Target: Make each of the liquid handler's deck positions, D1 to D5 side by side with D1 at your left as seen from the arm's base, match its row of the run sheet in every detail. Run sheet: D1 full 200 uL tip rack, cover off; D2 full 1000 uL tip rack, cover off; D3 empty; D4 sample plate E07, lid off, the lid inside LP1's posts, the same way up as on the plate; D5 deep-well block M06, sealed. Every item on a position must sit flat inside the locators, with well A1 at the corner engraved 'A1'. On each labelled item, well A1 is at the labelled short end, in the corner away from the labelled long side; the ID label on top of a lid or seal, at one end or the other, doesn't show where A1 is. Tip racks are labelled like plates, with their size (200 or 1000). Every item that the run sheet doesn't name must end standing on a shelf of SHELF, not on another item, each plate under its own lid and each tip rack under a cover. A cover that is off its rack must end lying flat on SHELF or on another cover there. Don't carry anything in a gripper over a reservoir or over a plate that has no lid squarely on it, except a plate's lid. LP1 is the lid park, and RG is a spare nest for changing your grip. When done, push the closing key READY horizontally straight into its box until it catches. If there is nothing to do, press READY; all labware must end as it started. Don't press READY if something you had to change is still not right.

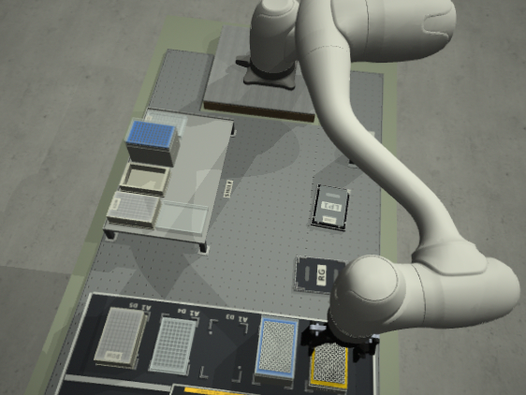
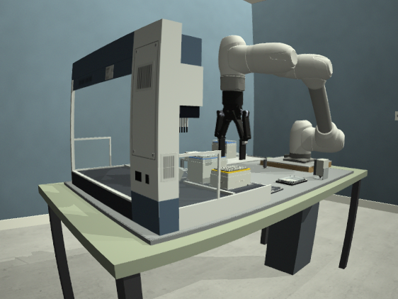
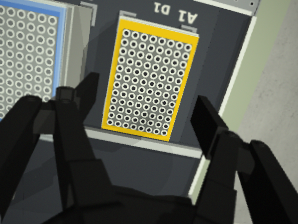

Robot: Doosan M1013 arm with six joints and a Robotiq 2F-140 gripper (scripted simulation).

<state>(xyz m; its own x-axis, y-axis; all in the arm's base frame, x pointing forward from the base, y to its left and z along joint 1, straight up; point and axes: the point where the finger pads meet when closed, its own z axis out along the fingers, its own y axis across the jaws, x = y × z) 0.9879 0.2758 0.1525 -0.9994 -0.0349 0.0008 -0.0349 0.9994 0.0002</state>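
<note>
Now: hand 80 mm above the yellow-rimmed tip rack, 10 mm to the right of it and 10 mm short of it. The rest, counted from my hand: blue-rimmed tip rack 130 mm to the right, 60 mm below; then liquid handler's tall frame 370 mm ahead, 100 mm above, 60 mm to the left; then RG nest 250 mm behind, 180 mm below, 30 mm to the right.
</note>
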